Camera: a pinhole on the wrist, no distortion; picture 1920 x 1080 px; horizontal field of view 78.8 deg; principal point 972.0 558.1 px. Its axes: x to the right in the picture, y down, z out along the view. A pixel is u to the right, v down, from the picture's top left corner.
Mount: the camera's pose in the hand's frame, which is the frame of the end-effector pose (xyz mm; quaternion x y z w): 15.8 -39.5 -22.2 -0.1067 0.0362 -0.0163 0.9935
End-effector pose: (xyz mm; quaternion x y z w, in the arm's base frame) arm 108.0 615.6 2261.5 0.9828 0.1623 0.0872 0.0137
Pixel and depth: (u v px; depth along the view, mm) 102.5 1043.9 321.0
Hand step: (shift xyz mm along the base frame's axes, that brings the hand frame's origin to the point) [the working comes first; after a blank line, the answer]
In the camera's frame: -238.8 133.4 321.0

-79.3 -221.4 -297.4
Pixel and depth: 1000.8 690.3 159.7
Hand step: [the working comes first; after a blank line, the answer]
In the camera's frame: 3.9 18.1 159.7

56.5 -0.5 -121.3
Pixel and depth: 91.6 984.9 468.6
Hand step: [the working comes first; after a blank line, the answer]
In the camera's frame: -353.0 171.1 468.6

-126.0 -322.6 -451.8
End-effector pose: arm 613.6 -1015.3 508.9 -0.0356 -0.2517 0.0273 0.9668
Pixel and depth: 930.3 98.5 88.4
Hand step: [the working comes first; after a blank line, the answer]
In the camera's frame: -3.2 -34.8 88.4

-17.0 -49.2 75.8
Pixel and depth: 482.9 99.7 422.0
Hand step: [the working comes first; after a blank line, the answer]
In the camera's frame: -176.6 -165.5 422.0

-325.1 -90.0 324.5
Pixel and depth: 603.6 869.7 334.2
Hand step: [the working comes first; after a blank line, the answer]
In the camera's frame: -105.3 89.1 334.2

-200.7 133.4 214.0
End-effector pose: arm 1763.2 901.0 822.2 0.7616 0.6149 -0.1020 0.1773
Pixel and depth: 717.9 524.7 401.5
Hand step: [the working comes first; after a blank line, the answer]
In the camera's frame: -87.3 -11.5 401.5

50.9 -193.2 -325.1
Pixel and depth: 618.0 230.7 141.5
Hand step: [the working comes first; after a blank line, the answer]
In the camera's frame: -42.9 -39.6 141.5

-41.3 -57.3 -116.8
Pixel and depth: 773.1 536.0 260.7
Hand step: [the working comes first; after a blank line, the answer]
In the camera's frame: -44.4 -4.9 260.7

24.9 -103.6 -211.1
